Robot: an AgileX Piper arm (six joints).
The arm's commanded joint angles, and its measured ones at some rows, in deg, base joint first. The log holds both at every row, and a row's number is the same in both.
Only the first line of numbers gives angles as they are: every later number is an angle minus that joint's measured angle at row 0.
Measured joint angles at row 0:
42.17 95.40 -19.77 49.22 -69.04 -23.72
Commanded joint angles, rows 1 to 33:
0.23 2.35 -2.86 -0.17 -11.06 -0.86
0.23 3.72 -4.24 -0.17 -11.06 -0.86
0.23 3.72 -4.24 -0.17 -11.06 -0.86
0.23 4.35 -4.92 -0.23 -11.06 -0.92
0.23 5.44 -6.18 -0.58 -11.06 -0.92
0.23 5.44 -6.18 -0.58 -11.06 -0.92
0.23 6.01 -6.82 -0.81 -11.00 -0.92
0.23 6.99 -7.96 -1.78 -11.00 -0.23
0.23 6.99 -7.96 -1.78 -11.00 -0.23
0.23 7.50 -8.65 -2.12 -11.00 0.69
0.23 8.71 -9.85 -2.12 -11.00 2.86
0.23 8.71 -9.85 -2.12 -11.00 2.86
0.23 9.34 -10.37 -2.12 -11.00 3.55
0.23 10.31 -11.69 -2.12 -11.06 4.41
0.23 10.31 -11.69 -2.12 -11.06 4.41
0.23 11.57 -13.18 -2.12 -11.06 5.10
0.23 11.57 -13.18 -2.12 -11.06 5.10
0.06 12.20 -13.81 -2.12 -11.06 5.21
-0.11 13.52 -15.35 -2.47 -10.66 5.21
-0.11 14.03 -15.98 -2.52 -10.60 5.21
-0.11 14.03 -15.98 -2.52 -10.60 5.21
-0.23 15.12 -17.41 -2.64 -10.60 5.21
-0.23 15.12 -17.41 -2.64 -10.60 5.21
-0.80 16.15 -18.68 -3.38 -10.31 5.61
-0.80 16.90 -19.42 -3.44 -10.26 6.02
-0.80 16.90 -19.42 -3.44 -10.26 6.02
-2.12 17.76 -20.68 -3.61 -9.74 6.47
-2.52 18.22 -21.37 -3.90 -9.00 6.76
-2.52 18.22 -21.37 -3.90 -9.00 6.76
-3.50 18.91 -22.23 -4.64 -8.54 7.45
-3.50 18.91 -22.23 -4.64 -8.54 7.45
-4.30 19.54 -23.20 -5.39 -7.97 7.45
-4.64 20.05 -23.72 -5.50 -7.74 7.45
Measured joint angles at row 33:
-3.67 19.25 -22.23 -4.01 -0.12 6.99
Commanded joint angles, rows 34 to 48:
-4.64 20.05 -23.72 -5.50 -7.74 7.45
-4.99 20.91 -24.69 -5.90 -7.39 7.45
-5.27 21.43 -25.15 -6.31 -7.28 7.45
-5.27 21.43 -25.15 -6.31 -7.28 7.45
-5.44 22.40 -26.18 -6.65 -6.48 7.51
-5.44 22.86 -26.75 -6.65 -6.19 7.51
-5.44 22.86 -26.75 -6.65 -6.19 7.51
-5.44 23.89 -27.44 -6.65 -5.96 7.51
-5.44 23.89 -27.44 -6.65 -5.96 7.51
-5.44 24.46 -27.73 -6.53 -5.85 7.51
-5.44 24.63 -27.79 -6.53 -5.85 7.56
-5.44 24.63 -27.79 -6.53 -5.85 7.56
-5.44 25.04 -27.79 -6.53 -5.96 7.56
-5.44 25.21 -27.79 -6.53 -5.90 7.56
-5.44 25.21 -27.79 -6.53 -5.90 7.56
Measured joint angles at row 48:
-5.27 24.86 -26.98 -6.19 -0.46 7.16
